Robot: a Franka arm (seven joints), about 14 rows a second.
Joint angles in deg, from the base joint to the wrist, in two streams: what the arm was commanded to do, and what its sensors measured. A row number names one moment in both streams.
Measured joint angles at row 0: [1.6 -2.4 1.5 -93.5 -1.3 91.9 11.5]
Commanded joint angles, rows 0 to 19: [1.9 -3.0 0.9 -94.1 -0.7 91.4 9.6]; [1.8 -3.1 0.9 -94.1 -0.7 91.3 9.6]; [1.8 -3.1 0.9 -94.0 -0.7 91.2 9.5]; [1.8 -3.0 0.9 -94.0 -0.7 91.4 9.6]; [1.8 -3.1 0.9 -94.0 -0.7 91.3 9.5]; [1.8 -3.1 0.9 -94.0 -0.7 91.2 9.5]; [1.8 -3.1 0.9 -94.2 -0.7 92.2 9.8]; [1.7 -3.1 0.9 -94.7 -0.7 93.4 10.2]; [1.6 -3.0 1.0 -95.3 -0.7 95.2 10.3]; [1.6 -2.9 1.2 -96.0 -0.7 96.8 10.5]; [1.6 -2.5 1.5 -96.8 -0.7 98.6 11.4]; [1.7 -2.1 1.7 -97.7 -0.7 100.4 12.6]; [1.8 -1.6 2.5 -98.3 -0.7 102.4 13.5]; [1.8 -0.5 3.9 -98.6 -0.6 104.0 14.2]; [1.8 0.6 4.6 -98.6 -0.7 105.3 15.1]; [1.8 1.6 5.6 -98.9 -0.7 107.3 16.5]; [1.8 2.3 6.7 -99.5 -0.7 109.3 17.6]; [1.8 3.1 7.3 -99.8 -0.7 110.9 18.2]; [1.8 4.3 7.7 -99.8 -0.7 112.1 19.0]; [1.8 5.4 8.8 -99.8 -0.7 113.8 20.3]
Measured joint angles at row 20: [2.1 3.8 7.5 -99.3 -1.2 110.8 18.2]
